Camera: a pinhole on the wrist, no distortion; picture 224 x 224 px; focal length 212.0 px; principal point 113.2 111.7 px. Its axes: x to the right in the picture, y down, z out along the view. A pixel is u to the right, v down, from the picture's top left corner.
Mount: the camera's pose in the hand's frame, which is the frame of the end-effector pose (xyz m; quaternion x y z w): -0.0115 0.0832 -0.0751 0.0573 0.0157 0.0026 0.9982
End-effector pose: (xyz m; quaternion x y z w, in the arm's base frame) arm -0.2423 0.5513 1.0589 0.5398 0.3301 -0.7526 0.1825
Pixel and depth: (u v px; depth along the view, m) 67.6 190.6 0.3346
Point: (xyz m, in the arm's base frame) -0.2998 0.2351 1.1314
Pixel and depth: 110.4 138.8 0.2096
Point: -0.2797 0.3948 1.0675
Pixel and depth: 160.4 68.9 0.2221
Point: -0.3455 0.4490 1.0404
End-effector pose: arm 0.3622 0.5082 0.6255 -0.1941 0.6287 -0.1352 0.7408
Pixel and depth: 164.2 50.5 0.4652
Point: 0.7487 0.4090 0.6203
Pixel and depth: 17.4 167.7 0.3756
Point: 0.6363 0.7428 0.7538
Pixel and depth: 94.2 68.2 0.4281
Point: 0.6939 0.5170 0.7273
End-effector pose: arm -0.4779 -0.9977 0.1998 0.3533 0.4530 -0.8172 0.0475
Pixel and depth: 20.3 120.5 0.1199
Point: -0.4282 -1.0914 0.2005
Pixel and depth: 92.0 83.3 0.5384
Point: -0.7041 -1.3304 0.4192
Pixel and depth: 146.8 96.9 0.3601
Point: -0.6619 -1.2091 0.2465
